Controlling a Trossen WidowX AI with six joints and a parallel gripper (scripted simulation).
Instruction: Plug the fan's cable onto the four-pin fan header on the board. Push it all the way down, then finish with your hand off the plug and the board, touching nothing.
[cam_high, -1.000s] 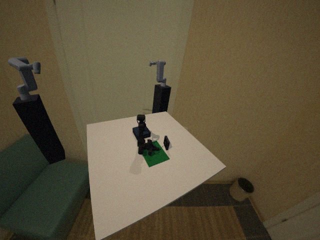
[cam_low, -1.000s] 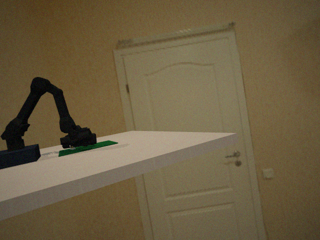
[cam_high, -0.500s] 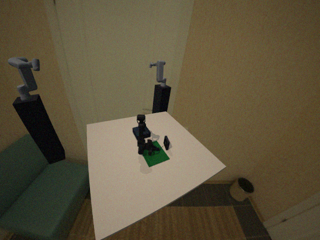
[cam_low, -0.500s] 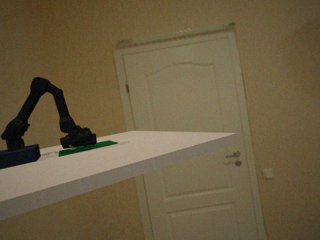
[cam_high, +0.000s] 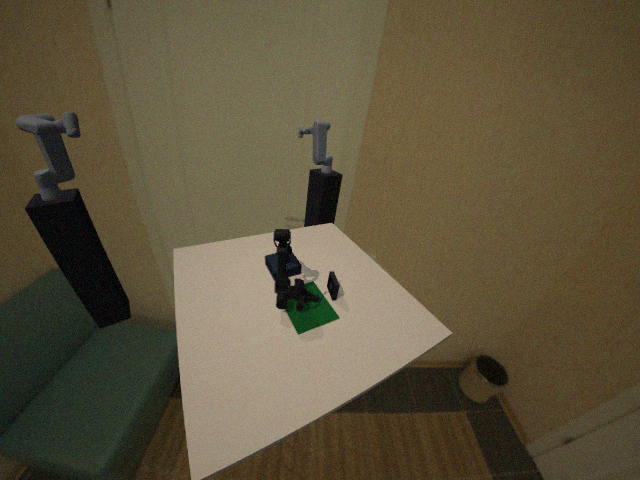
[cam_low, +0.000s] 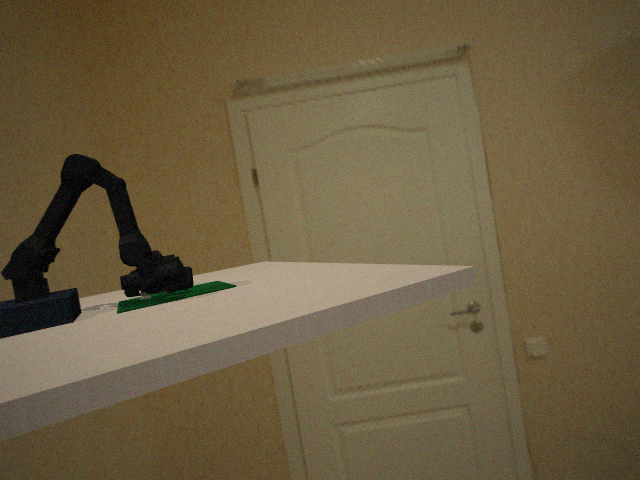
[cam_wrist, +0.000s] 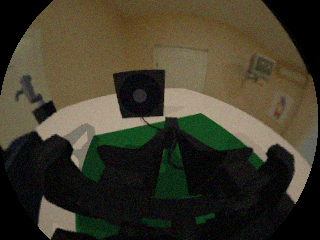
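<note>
My gripper tip is 1 cm above the dark fan plug. Also, from my gripper tip: green board (5 cm to the right, 5 cm below); then pale fan header (8 cm behind, 3 cm below); then black fan (12 cm to the left, 3 cm above).
</note>
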